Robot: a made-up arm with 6 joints.
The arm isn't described. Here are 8 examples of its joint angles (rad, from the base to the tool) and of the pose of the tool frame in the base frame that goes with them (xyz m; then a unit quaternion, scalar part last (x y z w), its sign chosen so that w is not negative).
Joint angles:
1: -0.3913 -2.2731 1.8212 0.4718 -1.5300 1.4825
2: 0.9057 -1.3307 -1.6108 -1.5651 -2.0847 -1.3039
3: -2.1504 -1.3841 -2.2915 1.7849 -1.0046 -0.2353
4: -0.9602 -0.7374 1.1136 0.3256 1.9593 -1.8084
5: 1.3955 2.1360 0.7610 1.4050 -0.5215 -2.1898
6: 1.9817 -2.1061 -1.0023 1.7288 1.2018 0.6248
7: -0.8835 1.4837 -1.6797 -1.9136 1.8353 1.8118
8: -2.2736 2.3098 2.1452 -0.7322 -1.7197 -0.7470
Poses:
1: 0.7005 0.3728 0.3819 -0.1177 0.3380 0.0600 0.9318
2: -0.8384 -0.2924 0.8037 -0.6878 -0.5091 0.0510 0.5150
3: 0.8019 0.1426 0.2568 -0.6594 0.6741 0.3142 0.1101
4: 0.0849 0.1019 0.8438 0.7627 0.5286 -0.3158 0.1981
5: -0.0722 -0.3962 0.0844 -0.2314 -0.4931 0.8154 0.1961
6: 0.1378 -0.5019 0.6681 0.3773 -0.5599 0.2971 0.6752
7: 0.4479 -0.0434 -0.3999 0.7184 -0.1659 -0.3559 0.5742
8: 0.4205 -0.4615 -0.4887 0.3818 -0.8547 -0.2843 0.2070
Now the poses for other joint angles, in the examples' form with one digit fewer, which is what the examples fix.
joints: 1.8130 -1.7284 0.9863 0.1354 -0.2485 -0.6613
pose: -0.395 0.501 0.553 0.587 -0.378 -0.699 0.157
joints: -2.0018 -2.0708 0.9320 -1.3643 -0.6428 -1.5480
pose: -0.270 -0.551 0.801 -0.013 -0.204 0.190 0.960
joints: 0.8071 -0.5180 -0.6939 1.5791 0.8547 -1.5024
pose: -0.270 -0.337 0.008 -0.503 -0.814 -0.194 0.218
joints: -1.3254 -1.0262 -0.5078 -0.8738 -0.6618 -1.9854
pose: -0.356 0.466 0.887 -0.249 -0.051 0.076 0.964
